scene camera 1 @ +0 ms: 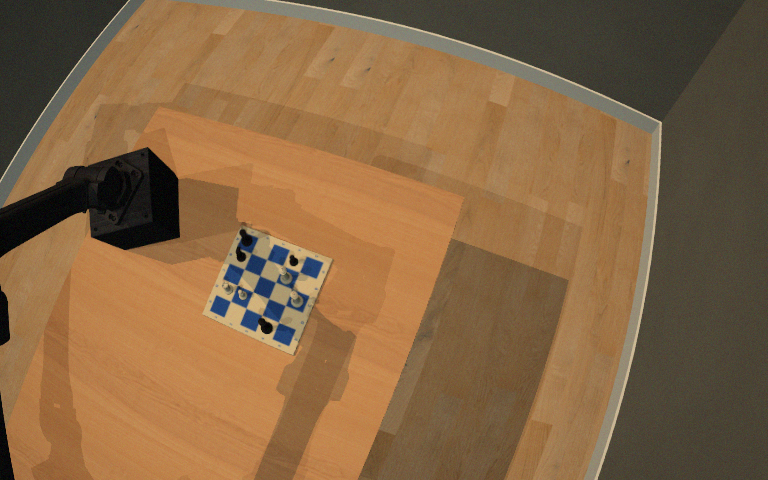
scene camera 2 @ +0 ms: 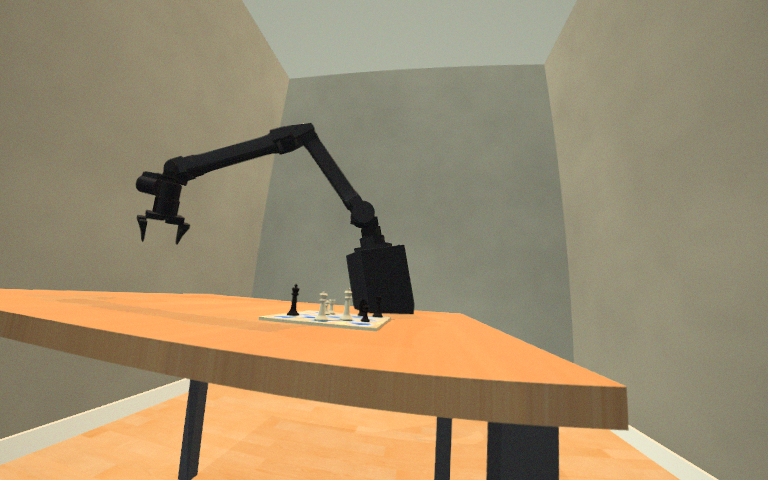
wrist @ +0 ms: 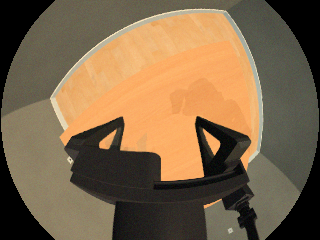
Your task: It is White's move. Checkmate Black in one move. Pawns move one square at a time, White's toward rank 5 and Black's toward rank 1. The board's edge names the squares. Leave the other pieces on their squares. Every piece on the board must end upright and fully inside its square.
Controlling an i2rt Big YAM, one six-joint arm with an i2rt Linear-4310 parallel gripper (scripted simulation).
A chessboard (scene camera 1: 267, 297): 113 cm from the lens.
